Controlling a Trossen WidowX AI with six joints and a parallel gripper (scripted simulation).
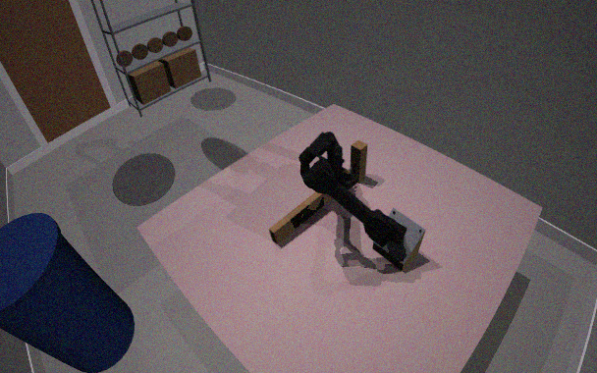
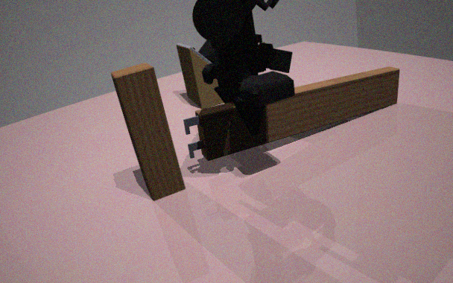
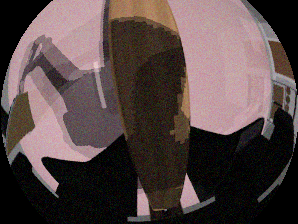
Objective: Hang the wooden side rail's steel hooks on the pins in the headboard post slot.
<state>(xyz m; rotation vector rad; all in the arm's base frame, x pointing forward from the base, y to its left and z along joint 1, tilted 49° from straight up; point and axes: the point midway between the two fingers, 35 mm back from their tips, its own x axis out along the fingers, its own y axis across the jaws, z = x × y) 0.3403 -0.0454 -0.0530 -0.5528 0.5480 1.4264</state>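
Now: gripper tip 150 mm to the left of the headboard post and 40 mm below it.
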